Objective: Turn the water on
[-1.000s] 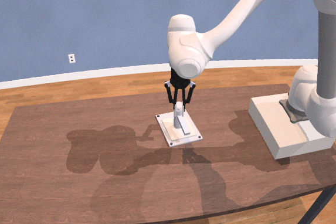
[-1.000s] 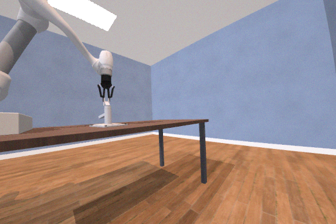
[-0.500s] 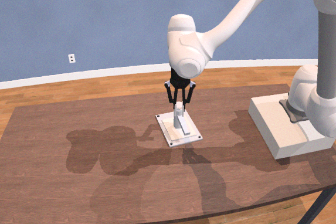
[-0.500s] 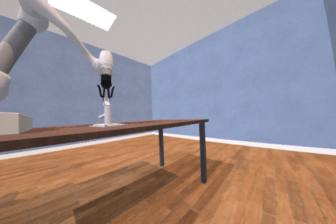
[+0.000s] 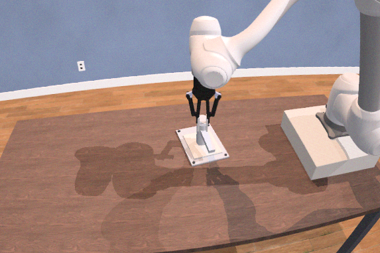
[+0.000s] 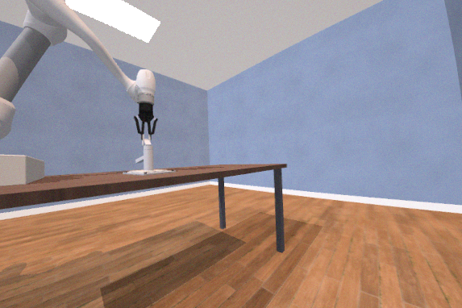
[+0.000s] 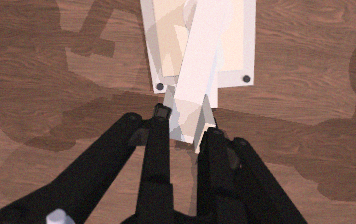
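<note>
The lever lies 4 cm to the right of my hand and 2 cm below it. Round my hand: tap 1 cm behind, 6 cm to the right, 8 cm below.
</note>
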